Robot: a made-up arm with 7 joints.
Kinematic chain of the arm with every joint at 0, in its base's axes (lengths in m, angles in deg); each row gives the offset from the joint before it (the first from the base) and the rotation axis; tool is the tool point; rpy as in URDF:
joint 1: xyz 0 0 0.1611 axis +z
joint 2: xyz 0 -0.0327 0.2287 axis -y
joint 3: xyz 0 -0.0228 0.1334 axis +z
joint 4: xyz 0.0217 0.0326 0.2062 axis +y
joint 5: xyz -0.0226 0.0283 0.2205 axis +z
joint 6: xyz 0 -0.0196 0.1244 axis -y
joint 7: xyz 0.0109 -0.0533 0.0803 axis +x
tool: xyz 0 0 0 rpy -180 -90 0
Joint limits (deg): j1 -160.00..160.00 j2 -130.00..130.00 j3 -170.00..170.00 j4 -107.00..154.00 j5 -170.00..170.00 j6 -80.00..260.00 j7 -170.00..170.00
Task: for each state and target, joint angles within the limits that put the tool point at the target. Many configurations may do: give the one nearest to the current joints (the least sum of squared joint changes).
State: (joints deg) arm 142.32 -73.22 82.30 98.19 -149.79 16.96 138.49
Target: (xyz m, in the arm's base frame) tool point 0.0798 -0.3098 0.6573
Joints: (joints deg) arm 160.00 -27.19 113.15 120.67 -154.43 21.31 138.49
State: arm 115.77 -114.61 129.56 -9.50 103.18 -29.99 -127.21
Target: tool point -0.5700 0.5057 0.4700
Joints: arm 142.84 -94.91 125.84 2.97 102.41 -25.01 -127.21
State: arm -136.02 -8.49 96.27 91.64 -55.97 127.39 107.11
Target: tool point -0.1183 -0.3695 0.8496
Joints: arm -145.61 -36.82 81.53 73.17 -50.95 119.91 107.11
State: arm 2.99 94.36 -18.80 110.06 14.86 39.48 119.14
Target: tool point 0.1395 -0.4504 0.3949
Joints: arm 38.42 115.17 -75.27 122.44 20.00 41.51 119.14
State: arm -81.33 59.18 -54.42 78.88 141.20 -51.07 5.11
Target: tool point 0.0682 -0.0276 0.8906
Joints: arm -77.75 51.11 -6.63 101.91 134.81 -55.34 5.11
